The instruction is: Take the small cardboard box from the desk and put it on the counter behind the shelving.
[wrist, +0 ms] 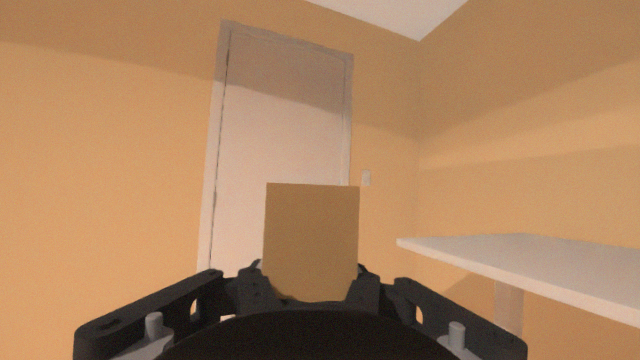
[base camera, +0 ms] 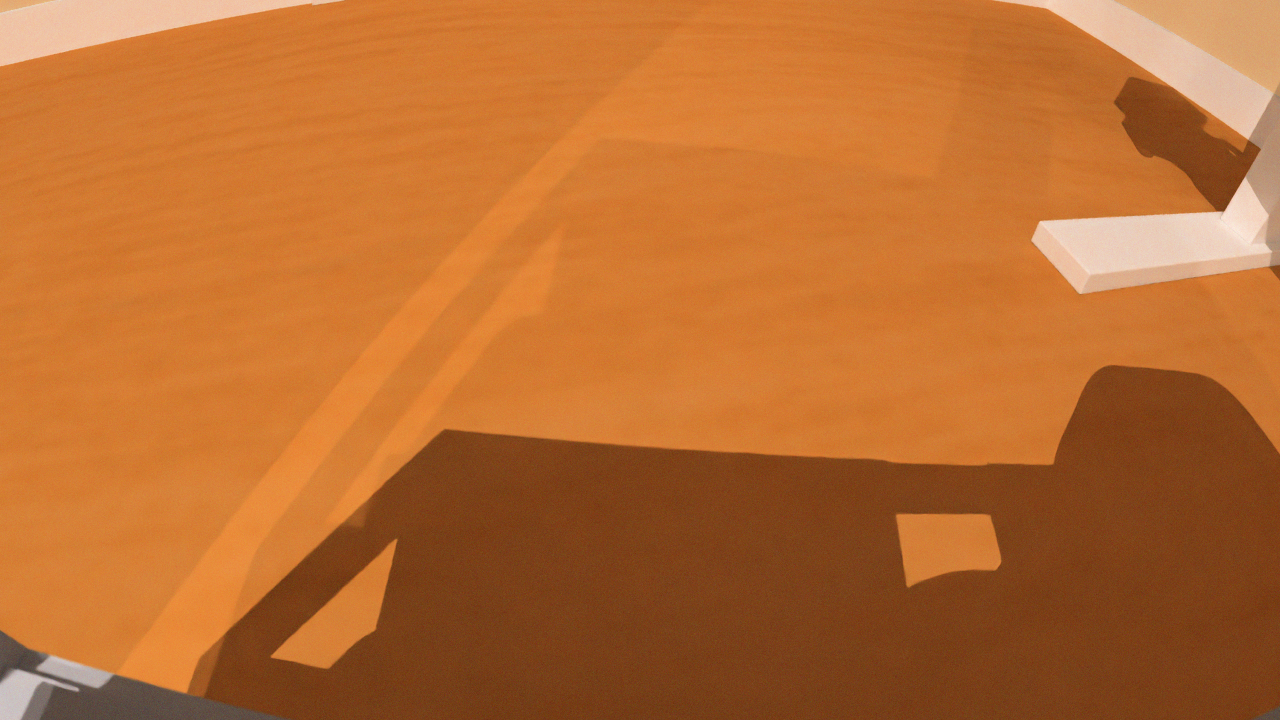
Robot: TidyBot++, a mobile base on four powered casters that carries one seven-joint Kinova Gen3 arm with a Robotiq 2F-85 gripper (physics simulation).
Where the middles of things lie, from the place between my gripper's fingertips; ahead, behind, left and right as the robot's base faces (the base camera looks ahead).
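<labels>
For the small cardboard box [wrist: 310, 247], my gripper is 2 cm past it now, and 2 cm below it too.
</labels>
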